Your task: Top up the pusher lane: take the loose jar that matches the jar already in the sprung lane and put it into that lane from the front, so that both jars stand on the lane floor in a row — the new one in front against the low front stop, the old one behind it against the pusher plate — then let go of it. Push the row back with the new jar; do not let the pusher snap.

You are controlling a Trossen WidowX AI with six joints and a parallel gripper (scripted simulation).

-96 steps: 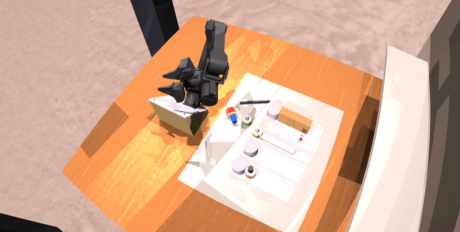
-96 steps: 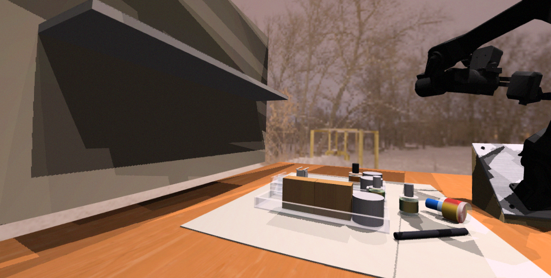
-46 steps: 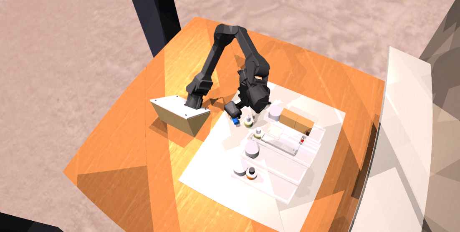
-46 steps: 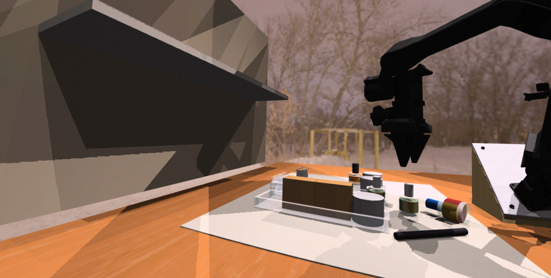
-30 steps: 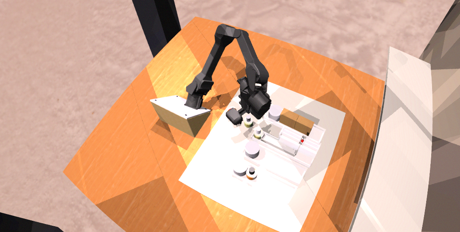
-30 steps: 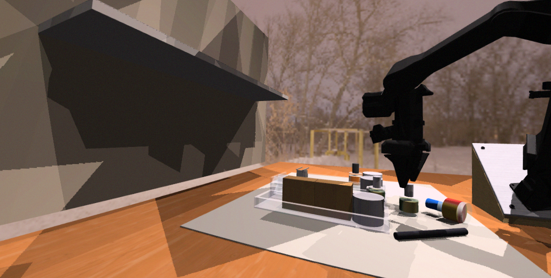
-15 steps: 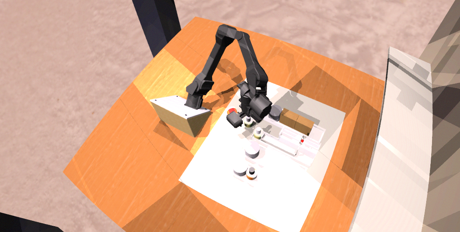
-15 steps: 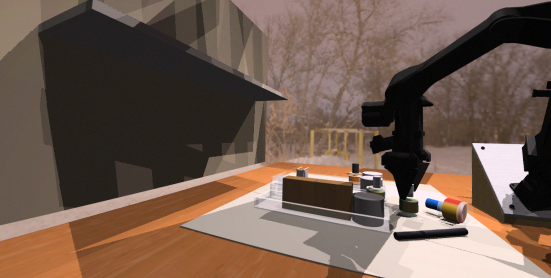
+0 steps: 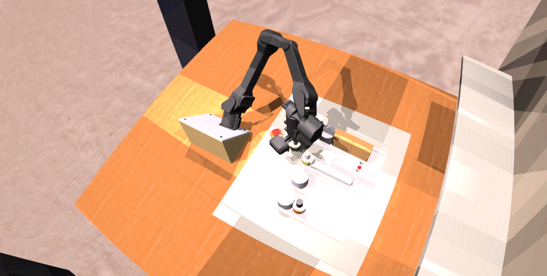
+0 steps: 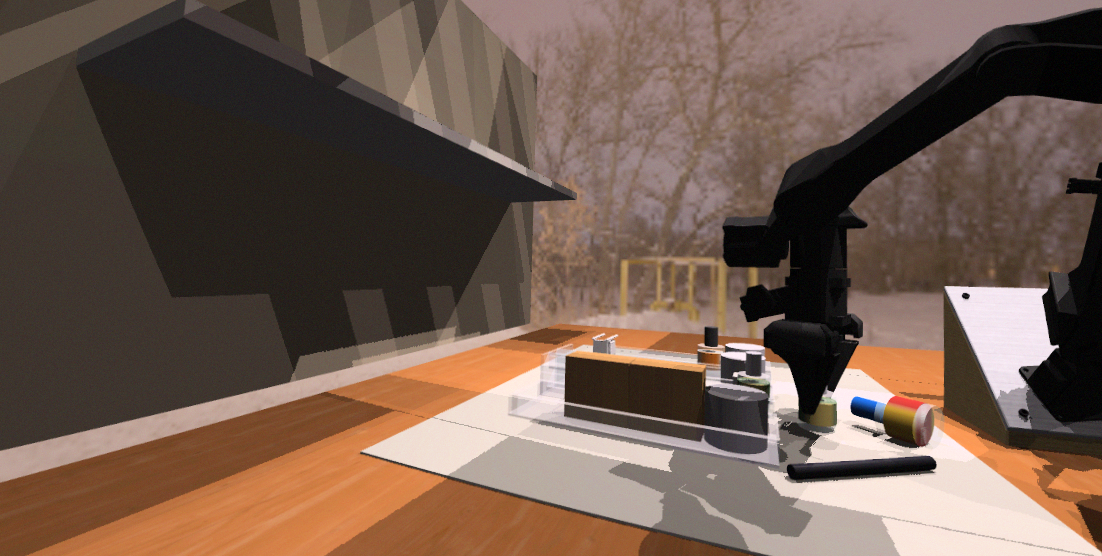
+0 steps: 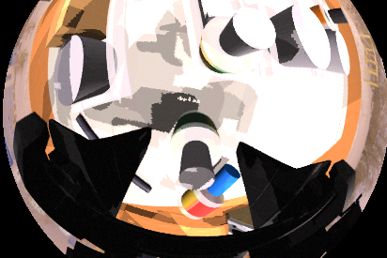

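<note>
Right now my gripper tip is 12 cm to the right of the black pen and 2 cm above it. From my gripper tip the other things lie so: sprung lane (21 cm ahead, 5 cm to the right, 1 cm below); red mark (25 cm ahead, 5 cm above, 4 cm to the right).
</note>
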